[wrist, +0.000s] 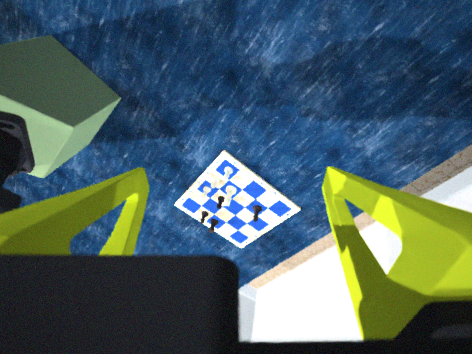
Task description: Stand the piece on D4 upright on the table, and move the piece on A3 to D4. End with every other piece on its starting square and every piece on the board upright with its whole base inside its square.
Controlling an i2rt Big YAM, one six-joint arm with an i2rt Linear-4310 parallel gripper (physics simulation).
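Frame: origin at the arm's base, x left, y ahead, z down, level; metres.
Seen in the pictures: gripper, between the fingertips: (235, 177).
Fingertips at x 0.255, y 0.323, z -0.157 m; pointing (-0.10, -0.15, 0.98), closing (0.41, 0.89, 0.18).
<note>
Offsets run from my fingertips to a thing's top centre. "*": to the spot under its first point. Level surfaces: height alone.
A small blue-and-white chessboard {* dx -0.262, dy +0.185, dz +0.314 m} (286, 208) lies beyond and between the fingertips in the wrist view, turned like a diamond. Pale pieces stand toward its upper left: one {dx -0.236, dy +0.028, dz +0.282 m} (228, 172) near the top corner, one {dx -0.272, dy +0.013, dz +0.282 m} (217, 182) below it, one {dx -0.313, dy +0.006, dz +0.282 m} (206, 189) near the left edge and one {dx -0.282, dy +0.054, dz +0.261 m} (230, 192) further in. Dark pieces show at the middle (220, 201), near the lower left edge {* dx -0.388, dy +0.031, dz +0.302 m} (204, 216) {* dx -0.400, dy +0.061, dz +0.298 m} (213, 225) and alone toward the right (257, 212). The square labels are too small to read, so I cannot tell which are on D4 and A3. My gripper (235, 177) is open and empty, high above the board.
A large pale green block (55, 82) is at the upper left, with a black object (17, 145) in front of it at the left edge. The blue streaked table top {dz +0.320 m} (300, 75) ends at a tan edge (295, 259) at the lower right, with a white surface beyond.
</note>
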